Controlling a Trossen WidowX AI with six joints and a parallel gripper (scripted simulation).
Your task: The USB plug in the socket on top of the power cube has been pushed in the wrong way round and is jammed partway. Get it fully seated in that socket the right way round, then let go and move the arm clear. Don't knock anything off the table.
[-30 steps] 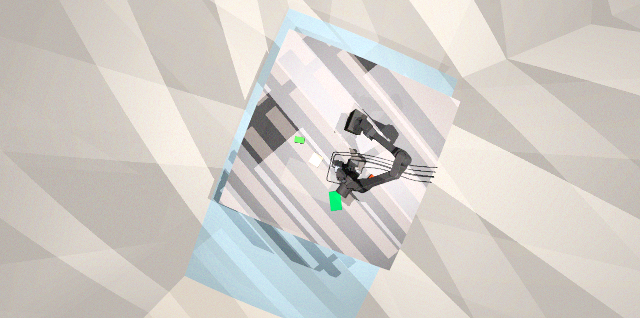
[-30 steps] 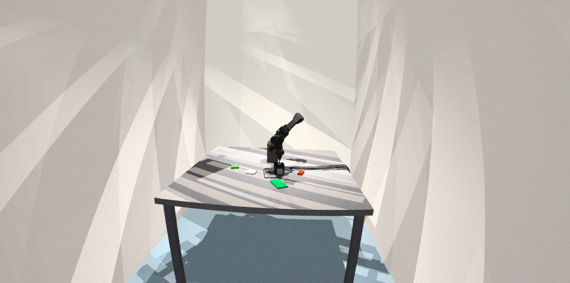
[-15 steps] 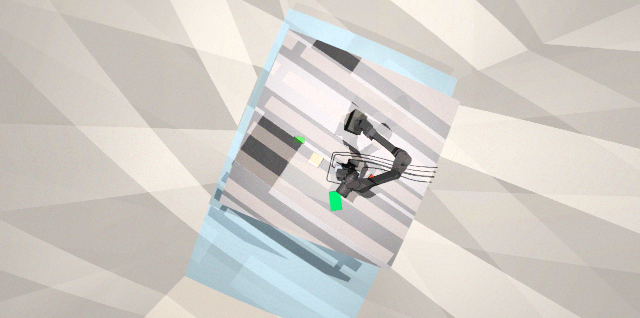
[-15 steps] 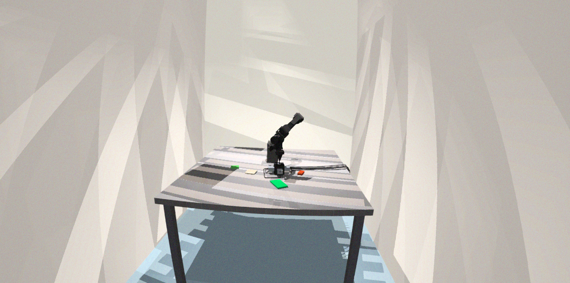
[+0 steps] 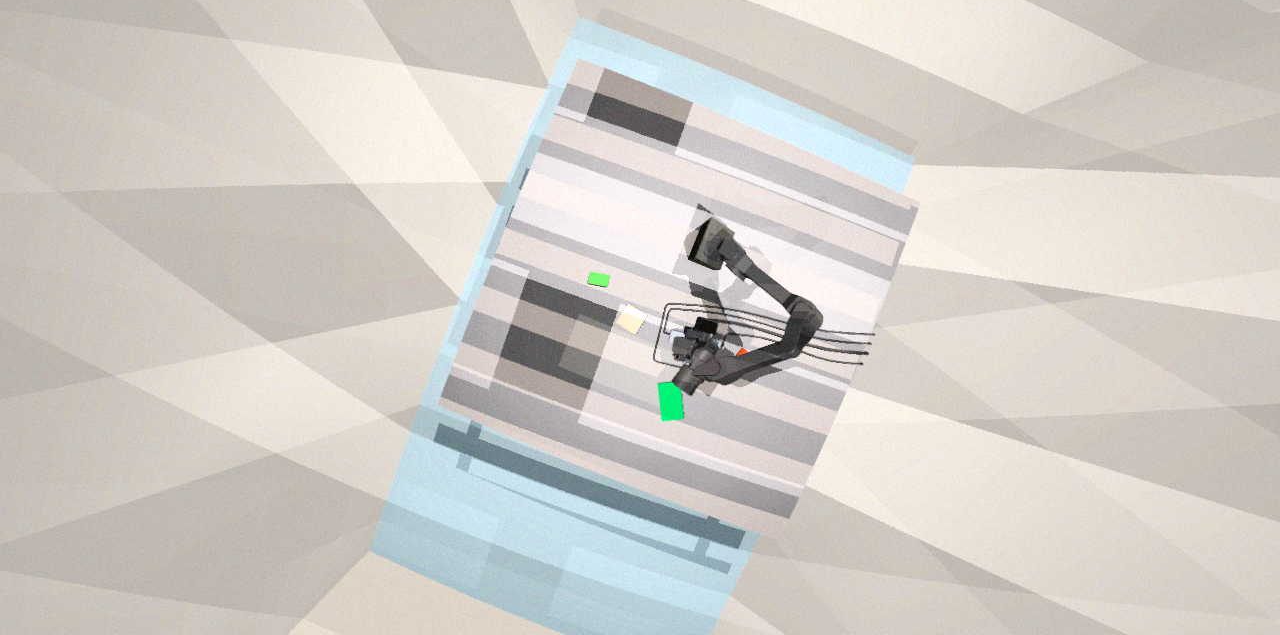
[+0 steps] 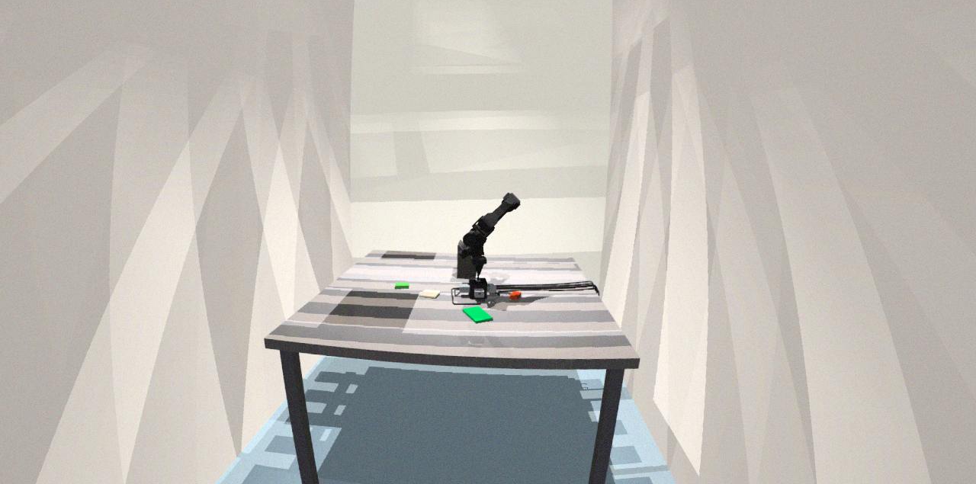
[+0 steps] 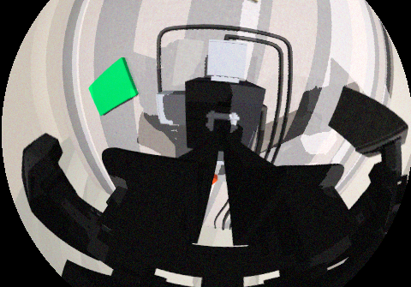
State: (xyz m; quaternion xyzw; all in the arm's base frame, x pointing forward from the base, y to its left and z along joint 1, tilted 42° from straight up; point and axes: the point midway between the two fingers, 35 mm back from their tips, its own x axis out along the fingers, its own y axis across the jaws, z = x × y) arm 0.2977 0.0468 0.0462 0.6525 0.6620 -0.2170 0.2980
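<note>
My gripper tip is 1 cm above the black USB plug. Round my gripper tip: orange block 1 cm ahead, 17 cm to the left, 10 cm below; large green tile 22 cm ahead, 10 cm below; cream tile 22 cm to the right, 10 cm below.
</note>
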